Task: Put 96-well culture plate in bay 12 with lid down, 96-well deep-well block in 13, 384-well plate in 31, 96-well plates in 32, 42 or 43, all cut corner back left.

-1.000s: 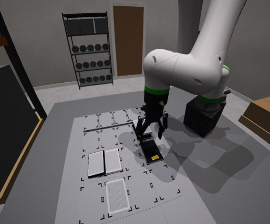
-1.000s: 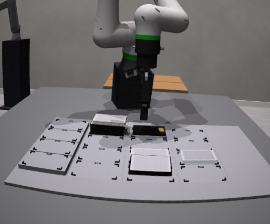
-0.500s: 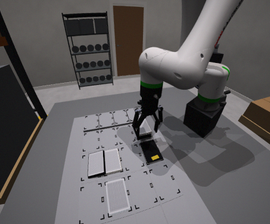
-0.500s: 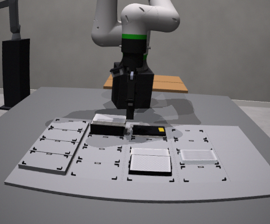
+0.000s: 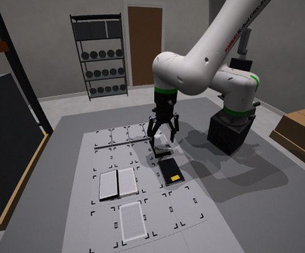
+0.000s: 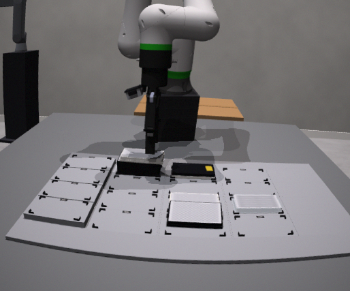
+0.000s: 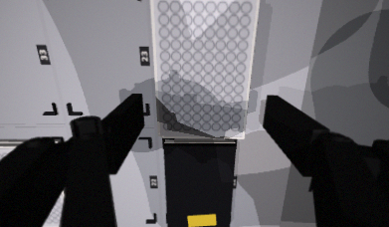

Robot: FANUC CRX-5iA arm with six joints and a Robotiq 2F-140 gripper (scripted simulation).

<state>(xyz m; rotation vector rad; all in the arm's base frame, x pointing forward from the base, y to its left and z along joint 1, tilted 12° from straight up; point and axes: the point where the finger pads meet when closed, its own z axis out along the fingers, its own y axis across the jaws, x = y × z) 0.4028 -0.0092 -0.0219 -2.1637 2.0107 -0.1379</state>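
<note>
My gripper is now 40 mm to the left of the deep-well block and 80 mm above it. Round my hand: 384-well plate 190 mm ahead, 310 mm to the left, 90 mm below; then black-rimmed 96-well plate 280 mm ahead, 150 mm to the left, 80 mm below.
</note>
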